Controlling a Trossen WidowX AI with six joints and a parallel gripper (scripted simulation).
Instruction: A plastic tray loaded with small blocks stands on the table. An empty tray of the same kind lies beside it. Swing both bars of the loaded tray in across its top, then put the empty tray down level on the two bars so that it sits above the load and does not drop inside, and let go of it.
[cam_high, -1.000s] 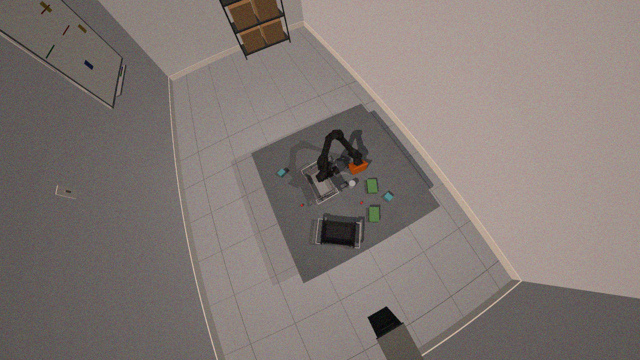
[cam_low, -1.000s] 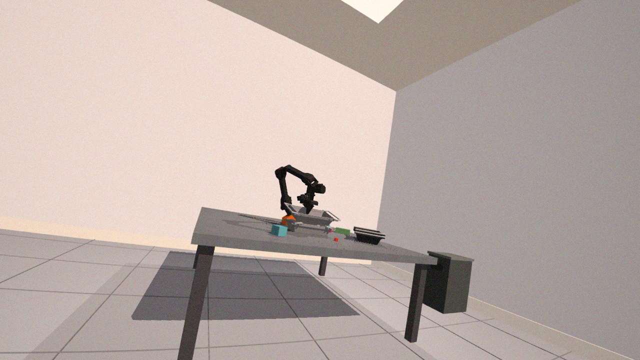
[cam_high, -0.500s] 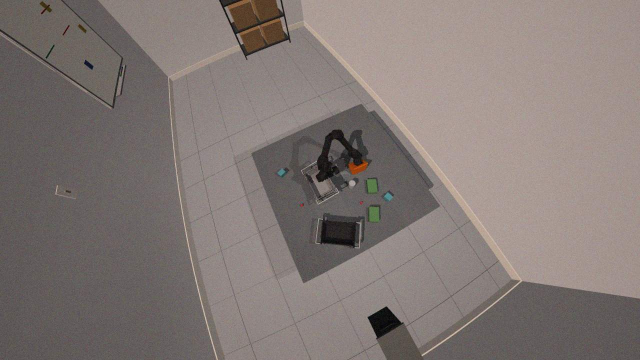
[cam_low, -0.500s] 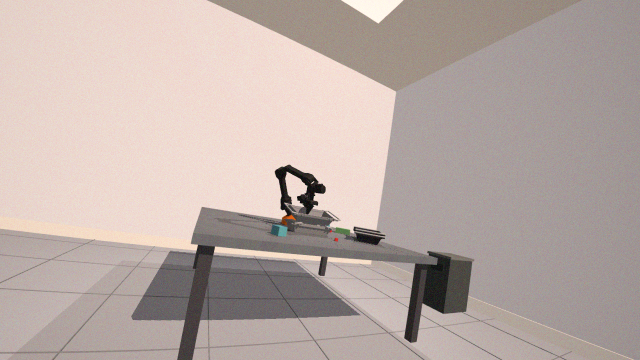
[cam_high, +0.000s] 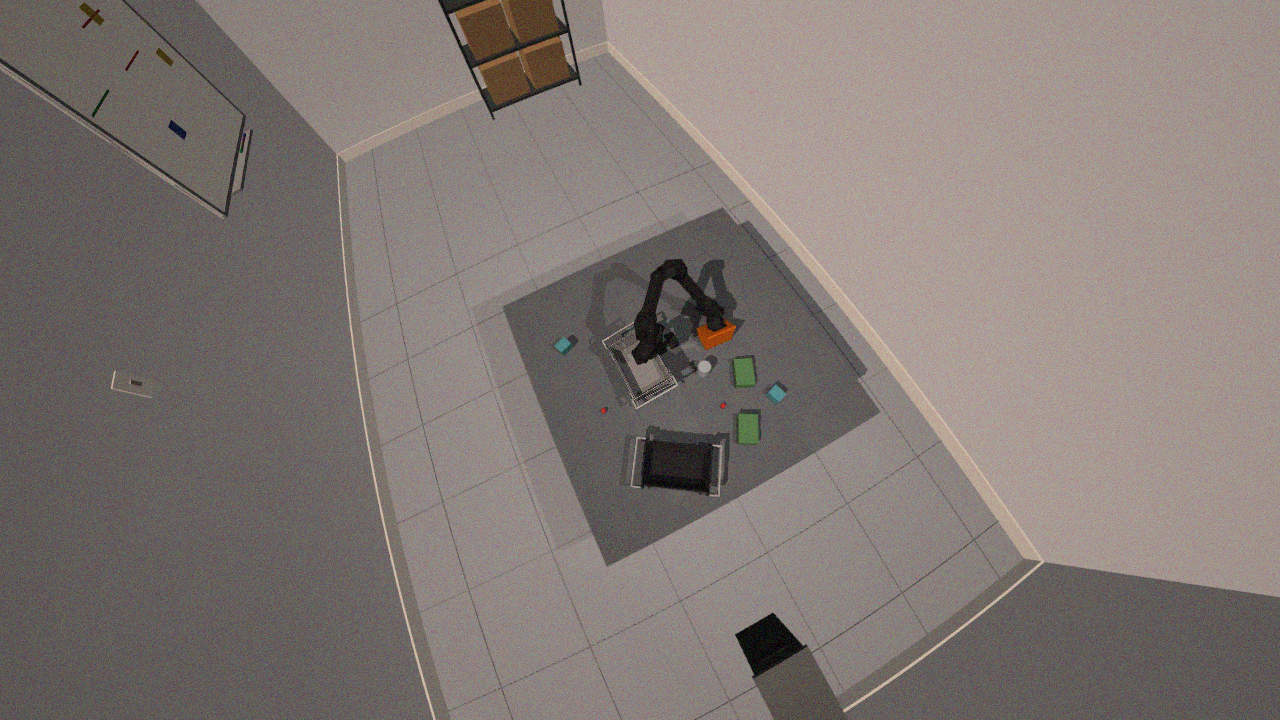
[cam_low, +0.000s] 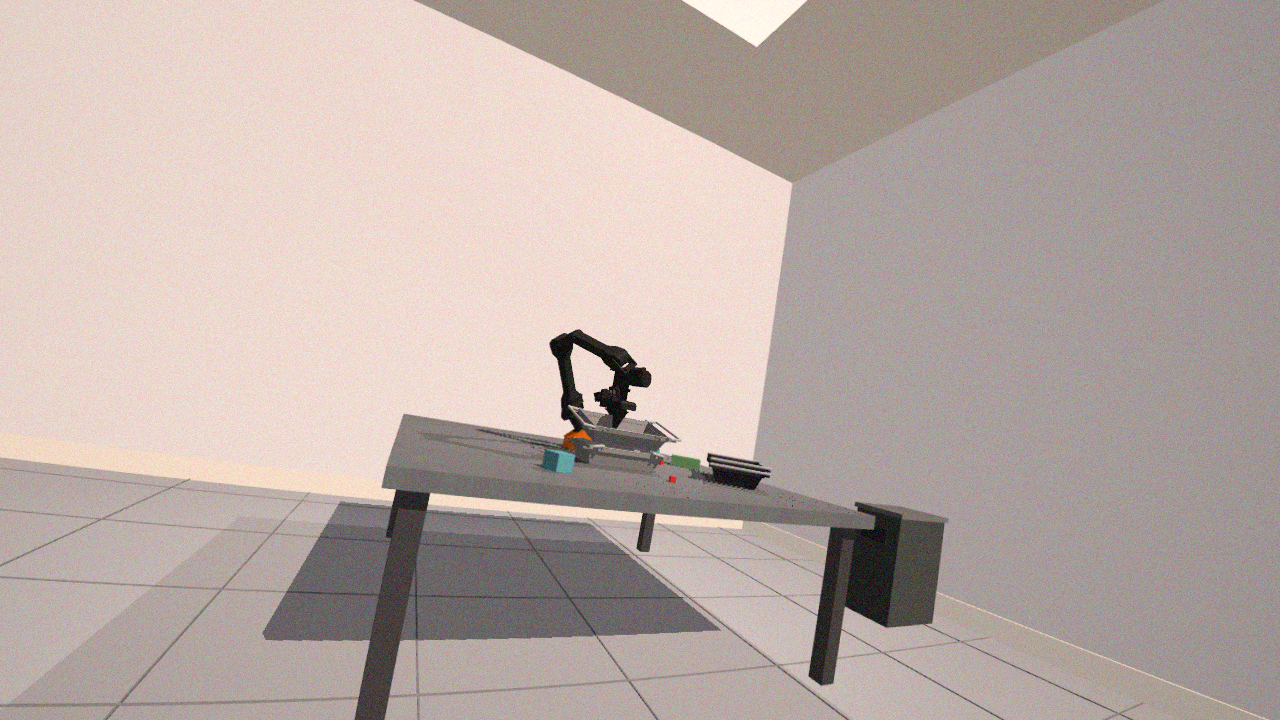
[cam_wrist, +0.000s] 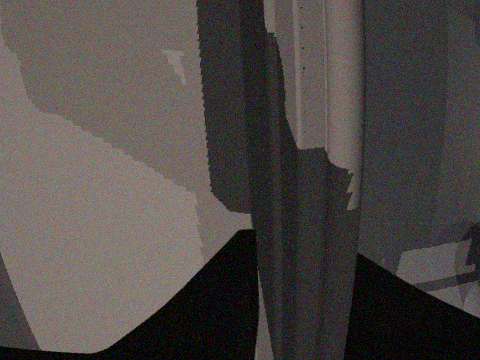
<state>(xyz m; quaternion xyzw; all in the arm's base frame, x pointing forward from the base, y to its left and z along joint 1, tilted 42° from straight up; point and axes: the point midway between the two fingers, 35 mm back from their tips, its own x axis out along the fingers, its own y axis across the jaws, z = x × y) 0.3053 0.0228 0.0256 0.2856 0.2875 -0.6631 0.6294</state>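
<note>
Right now the grey tray is 80 mm ahead of my gripper tip and 20 mm above it.
</note>
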